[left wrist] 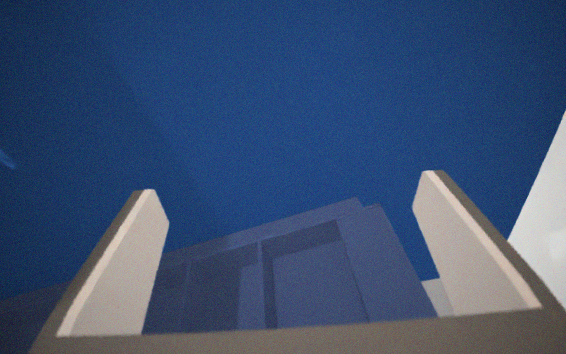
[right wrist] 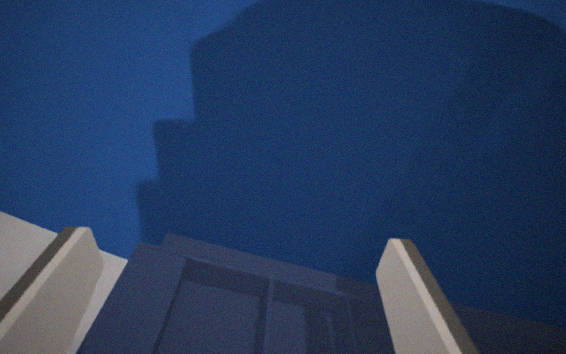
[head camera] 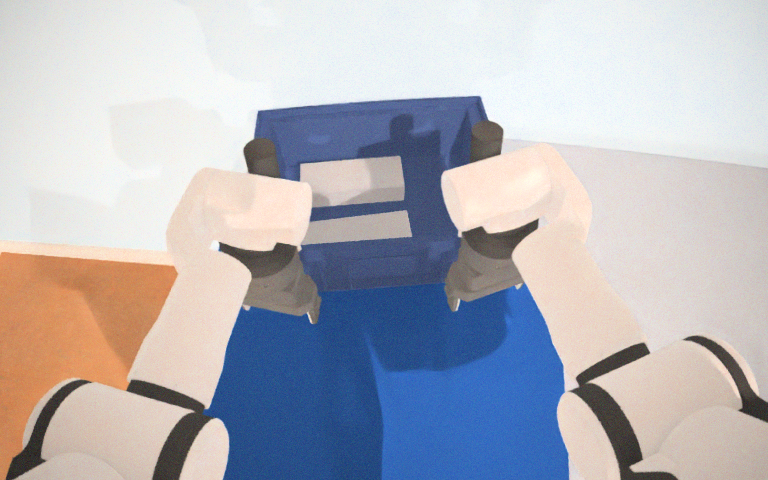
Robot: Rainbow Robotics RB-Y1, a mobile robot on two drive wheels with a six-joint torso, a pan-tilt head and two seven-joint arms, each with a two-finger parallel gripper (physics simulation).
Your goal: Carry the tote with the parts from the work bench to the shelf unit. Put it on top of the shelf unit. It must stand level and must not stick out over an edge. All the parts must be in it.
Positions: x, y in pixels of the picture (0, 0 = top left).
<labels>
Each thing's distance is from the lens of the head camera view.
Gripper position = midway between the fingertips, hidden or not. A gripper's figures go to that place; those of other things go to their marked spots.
my left gripper (head camera: 281, 311): 70 cm
my right gripper (head camera: 484, 294): 70 cm
dark blue tote (head camera: 431, 135): 85 cm
grey work bench (head camera: 673, 236): 96 cm
bright blue mat (head camera: 387, 376): 69 cm
The marked spots on the grey work bench and the bright blue mat are 61 cm apart.
</labels>
